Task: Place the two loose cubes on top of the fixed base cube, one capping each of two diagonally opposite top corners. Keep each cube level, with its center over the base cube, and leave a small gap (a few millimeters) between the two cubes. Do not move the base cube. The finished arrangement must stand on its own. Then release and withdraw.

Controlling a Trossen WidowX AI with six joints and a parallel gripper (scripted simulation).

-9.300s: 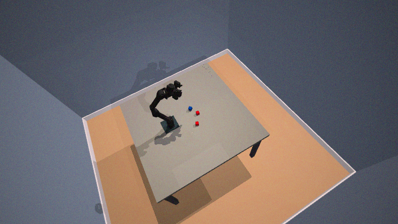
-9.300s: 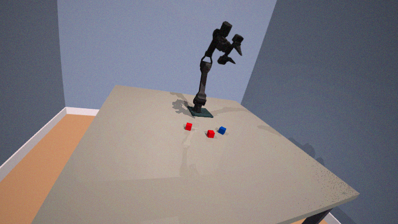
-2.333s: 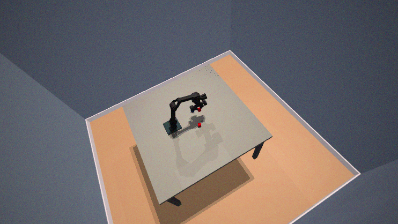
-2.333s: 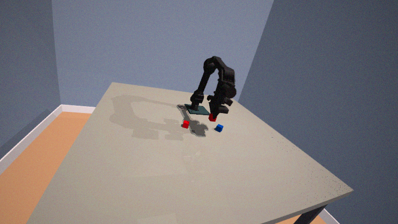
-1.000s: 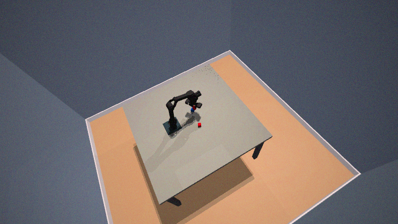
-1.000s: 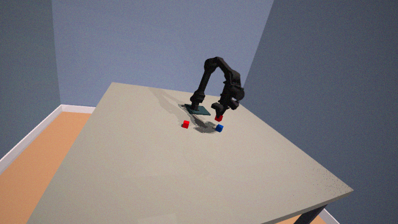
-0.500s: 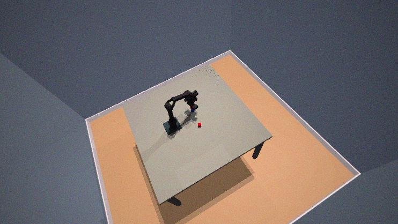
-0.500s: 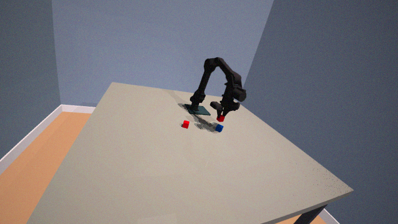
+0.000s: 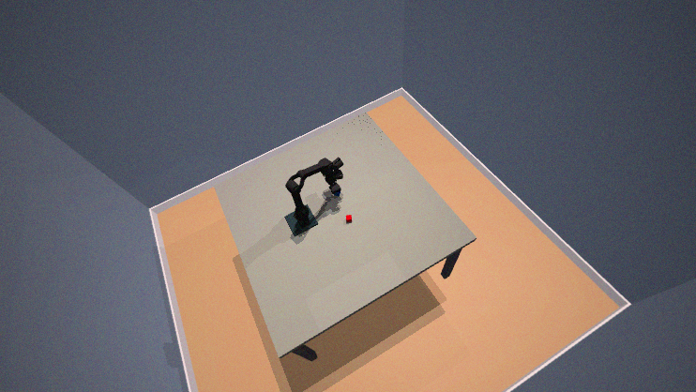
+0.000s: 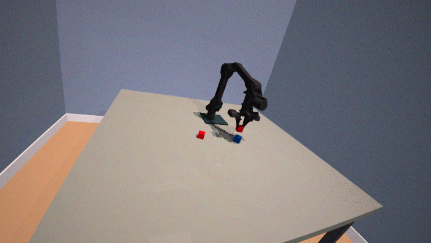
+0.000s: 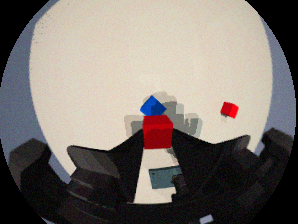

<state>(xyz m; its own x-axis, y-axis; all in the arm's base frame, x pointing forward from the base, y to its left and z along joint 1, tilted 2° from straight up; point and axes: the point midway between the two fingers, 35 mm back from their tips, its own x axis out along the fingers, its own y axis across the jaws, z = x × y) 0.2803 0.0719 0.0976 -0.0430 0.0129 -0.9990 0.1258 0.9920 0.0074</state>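
Right now my gripper tip is 60 mm above the blue cube and 20 mm short of it.
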